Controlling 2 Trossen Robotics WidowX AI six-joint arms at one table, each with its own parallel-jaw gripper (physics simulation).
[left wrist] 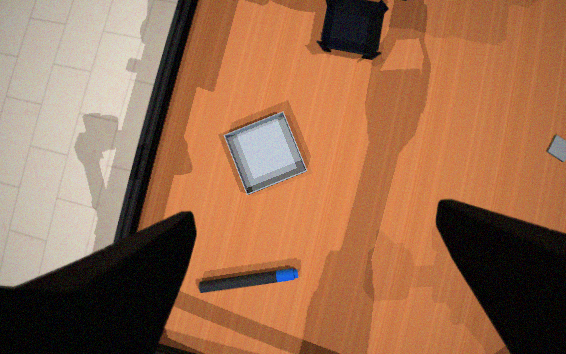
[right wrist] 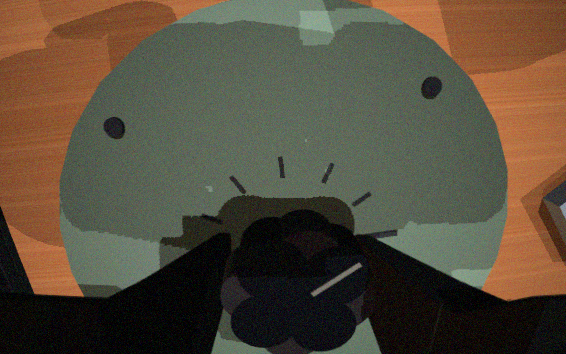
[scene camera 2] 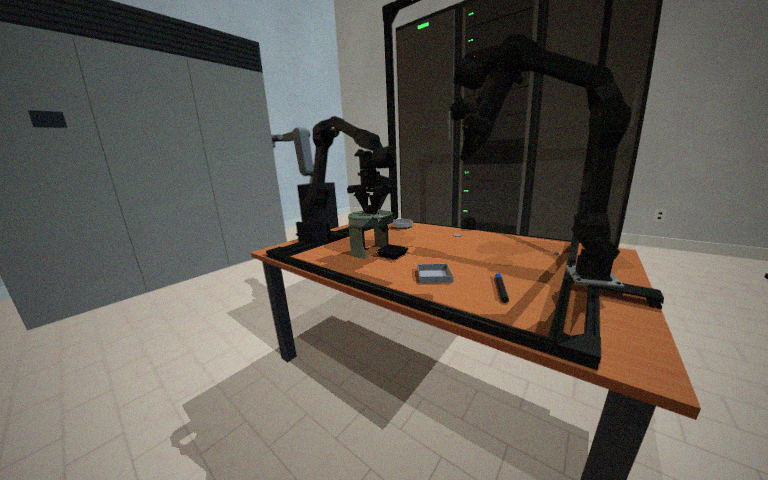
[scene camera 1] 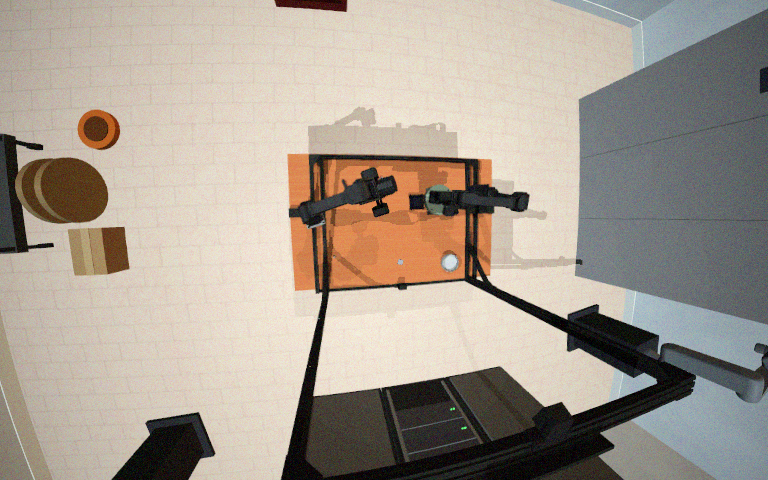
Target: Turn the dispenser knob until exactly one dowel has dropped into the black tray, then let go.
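Pixels of known places: left gripper, fingertip midpoint: (left wrist: pixel 314 217) (scene camera 2: pixel 463 159); right gripper, fingertip midpoint: (scene camera 2: pixel 370 213); left arm's base at its link origin: (scene camera 2: pixel 592 274); right arm's base at its link origin: (scene camera 2: pixel 313 223) (scene camera 1: pixel 481 193).
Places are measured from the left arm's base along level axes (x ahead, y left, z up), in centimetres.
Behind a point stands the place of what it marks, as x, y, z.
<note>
The green round-topped dispenser (scene camera 1: pixel 438 187) @[67.2, -4.4, 11.3] (scene camera 2: pixel 357 242) (right wrist: pixel 300 100) @[64.2, -15.4, 11.3] stands on the table. Its dark lobed knob (right wrist: pixel 292 310) @[66.4, -10.6, 14.2] carries a pale line that slants to the upper right in the right wrist view. My right gripper (right wrist: pixel 292 246) @[66.1, -10.8, 11.4] (scene camera 2: pixel 370 209) @[66.1, -10.8, 11.4] points down and is shut on the knob, a finger on each side. The black tray (scene camera 1: pixel 415 201) @[57.6, -8.2, -3.0] (scene camera 2: pixel 392 251) @[58.7, -12.0, -2.9] (left wrist: pixel 351 27) @[58.3, -9.0, -3.0] sits at the dispenser's foot; no dowel can be made out in its dark inside, and its far edge is cut off in the left wrist view. My left gripper (left wrist: pixel 314 217) @[32.9, 0.6, 28.9] is open and empty, high above the table.
A grey square tray (scene camera 2: pixel 434 278) @[38.6, 9.1, -1.8] (left wrist: pixel 267 150) @[40.2, 4.5, -3.1] and a dark marker with a blue end (scene camera 2: pixel 502 288) @[21.6, 10.7, -1.6] (left wrist: pixel 245 281) @[21.8, 8.3, -1.6] lie on the table. A round dish (scene camera 1: pixel 450 261) @[68.5, -49.6, -2.2] (scene camera 2: pixel 402 224) @[65.5, -44.9, -0.6] and a small grey piece (scene camera 1: pixel 400 262) @[38.4, -39.7, -2.9] (scene camera 2: pixel 457 234) @[38.5, -39.9, -2.7] lie farther off. A black rail (left wrist: pixel 155 110) @[46.7, 20.6, -1.8] runs along the edge.
</note>
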